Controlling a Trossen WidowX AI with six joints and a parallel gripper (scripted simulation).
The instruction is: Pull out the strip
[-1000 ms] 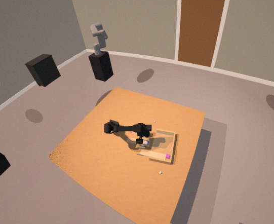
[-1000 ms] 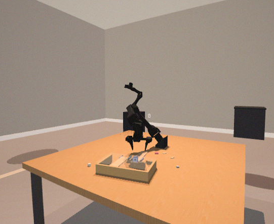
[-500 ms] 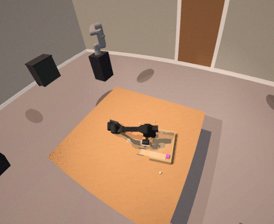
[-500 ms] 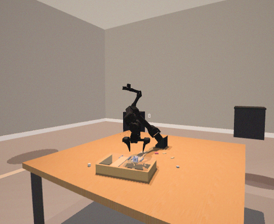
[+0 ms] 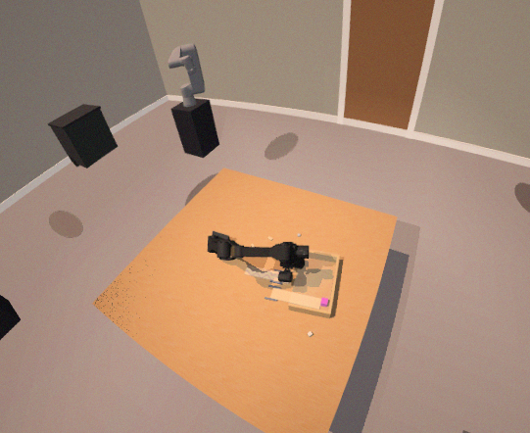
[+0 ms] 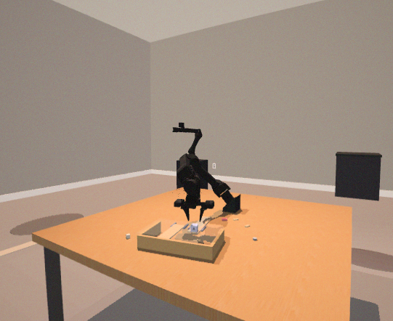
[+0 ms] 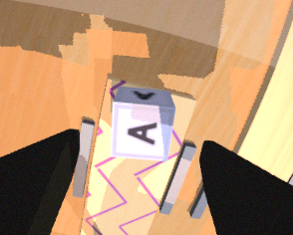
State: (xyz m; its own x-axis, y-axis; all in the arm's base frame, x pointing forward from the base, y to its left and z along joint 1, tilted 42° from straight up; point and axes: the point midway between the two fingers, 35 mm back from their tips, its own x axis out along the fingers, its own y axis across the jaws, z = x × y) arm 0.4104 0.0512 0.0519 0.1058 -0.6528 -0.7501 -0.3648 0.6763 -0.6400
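My gripper tip is 30 mm above the labelled cube. From my gripper tip the other things lie so: zigzag strip 100 mm behind, 30 mm to the right, 50 mm below.
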